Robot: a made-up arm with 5 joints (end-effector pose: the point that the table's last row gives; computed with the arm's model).
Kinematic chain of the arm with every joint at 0, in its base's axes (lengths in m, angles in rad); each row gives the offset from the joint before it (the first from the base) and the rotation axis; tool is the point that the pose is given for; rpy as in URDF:
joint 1: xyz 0.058 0 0.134 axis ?
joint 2: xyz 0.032 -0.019 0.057 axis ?
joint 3: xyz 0.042 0 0.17 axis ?
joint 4: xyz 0.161 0 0.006 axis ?
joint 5: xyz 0.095 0.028 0 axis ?
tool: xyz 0 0 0 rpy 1.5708 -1.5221 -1.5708
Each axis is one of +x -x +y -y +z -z.
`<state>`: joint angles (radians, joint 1 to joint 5).
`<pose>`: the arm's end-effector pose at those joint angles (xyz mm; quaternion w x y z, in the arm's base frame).
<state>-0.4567 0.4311 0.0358 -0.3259 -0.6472</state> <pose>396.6 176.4 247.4 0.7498 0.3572 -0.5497 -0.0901</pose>
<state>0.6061 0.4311 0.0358 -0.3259 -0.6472</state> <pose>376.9 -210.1 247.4 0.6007 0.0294 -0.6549 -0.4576</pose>
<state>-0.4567 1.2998 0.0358 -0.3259 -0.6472</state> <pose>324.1 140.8 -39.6 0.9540 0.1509 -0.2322 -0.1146</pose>
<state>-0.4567 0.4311 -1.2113 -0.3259 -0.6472</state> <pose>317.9 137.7 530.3 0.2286 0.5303 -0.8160 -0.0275</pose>
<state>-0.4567 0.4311 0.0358 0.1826 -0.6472</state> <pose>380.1 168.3 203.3 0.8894 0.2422 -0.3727 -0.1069</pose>
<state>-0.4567 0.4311 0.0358 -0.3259 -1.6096</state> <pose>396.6 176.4 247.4 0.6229 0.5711 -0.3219 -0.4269</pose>
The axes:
joint 1: -z
joint 2: +y
joint 3: +y
joint 4: +y
joint 5: -x

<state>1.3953 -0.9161 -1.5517 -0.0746 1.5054</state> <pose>17.1 282.5 477.2 0.4667 0.8750 0.1276 0.0143</pose>
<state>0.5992 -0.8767 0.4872 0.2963 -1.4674</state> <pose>203.0 -88.1 407.6 0.3306 0.3272 -0.6629 -0.5867</pose>
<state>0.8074 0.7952 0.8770 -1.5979 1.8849</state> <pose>249.2 -186.8 112.2 0.6380 -0.6594 -0.1677 0.3606</pose>
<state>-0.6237 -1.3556 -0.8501 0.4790 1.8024</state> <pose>-142.2 -133.0 488.2 0.0290 0.5338 0.8420 0.0723</pose>
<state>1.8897 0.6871 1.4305 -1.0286 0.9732</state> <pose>23.4 -133.6 71.0 0.8602 -0.2354 -0.0389 -0.4507</pose>
